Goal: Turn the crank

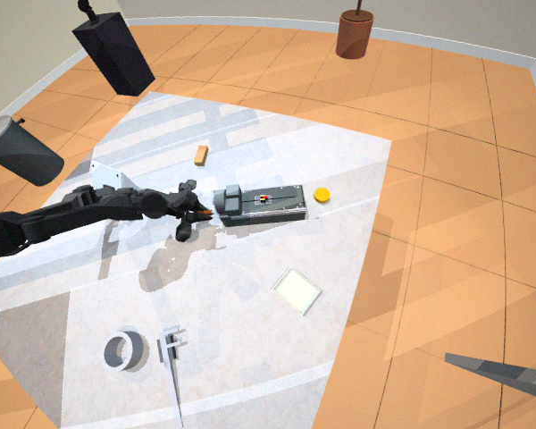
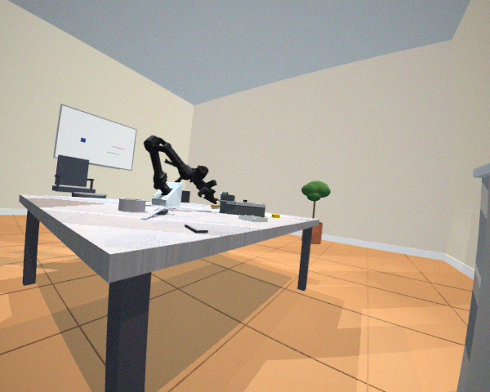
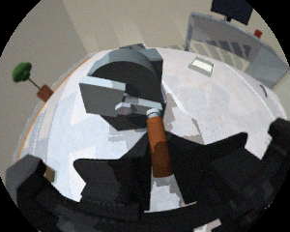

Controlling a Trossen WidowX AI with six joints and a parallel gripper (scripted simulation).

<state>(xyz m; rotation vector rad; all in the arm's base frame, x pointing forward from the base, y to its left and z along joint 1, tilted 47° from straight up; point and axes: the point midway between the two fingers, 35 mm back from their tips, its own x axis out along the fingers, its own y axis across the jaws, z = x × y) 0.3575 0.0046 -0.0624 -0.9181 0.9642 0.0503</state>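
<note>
My gripper tip is now 3 cm below the orange-brown crank handle, 2 cm past it and 1 cm to the left of it. Round my gripper tip: tan block: 24 cm to the left, 19 cm behind, 4 cm below; pale square tile: 31 cm ahead, 12 cm to the right, 4 cm below; red pointer: 15 cm ahead, 9 cm to the left, 3 cm above.
</note>
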